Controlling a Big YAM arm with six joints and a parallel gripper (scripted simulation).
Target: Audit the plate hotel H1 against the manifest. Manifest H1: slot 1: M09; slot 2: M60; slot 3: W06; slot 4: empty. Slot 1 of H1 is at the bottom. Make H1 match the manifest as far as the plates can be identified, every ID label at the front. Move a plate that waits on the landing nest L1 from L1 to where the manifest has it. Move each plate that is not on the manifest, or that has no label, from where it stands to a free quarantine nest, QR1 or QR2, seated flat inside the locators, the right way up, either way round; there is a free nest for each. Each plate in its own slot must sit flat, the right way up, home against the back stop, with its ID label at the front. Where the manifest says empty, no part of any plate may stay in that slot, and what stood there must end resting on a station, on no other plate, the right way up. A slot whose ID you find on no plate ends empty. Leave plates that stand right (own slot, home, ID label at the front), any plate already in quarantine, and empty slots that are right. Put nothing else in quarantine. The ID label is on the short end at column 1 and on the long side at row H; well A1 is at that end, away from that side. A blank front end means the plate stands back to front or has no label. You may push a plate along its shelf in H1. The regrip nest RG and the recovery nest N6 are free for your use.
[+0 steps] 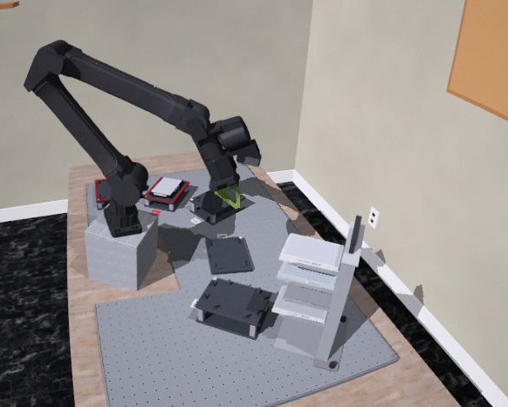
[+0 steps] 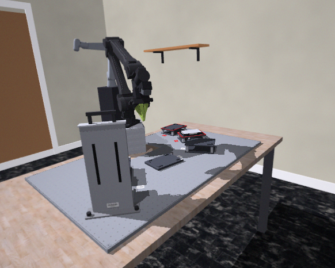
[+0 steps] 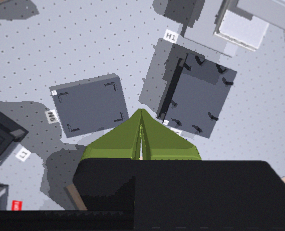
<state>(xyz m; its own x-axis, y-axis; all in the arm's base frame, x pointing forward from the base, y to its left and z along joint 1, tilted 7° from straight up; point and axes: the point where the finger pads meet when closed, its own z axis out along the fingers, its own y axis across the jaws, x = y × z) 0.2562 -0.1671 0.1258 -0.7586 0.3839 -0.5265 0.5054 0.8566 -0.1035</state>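
My hand is 50 mm short of the clear plate, 260 mm to the left of it and 40 mm above it. From my hand the other things lie so: hotel back panel: 100 mm ahead, 320 mm to the right, 90 mm below; then h1 tag: 80 mm ahead, 160 mm to the right, 250 mm below.
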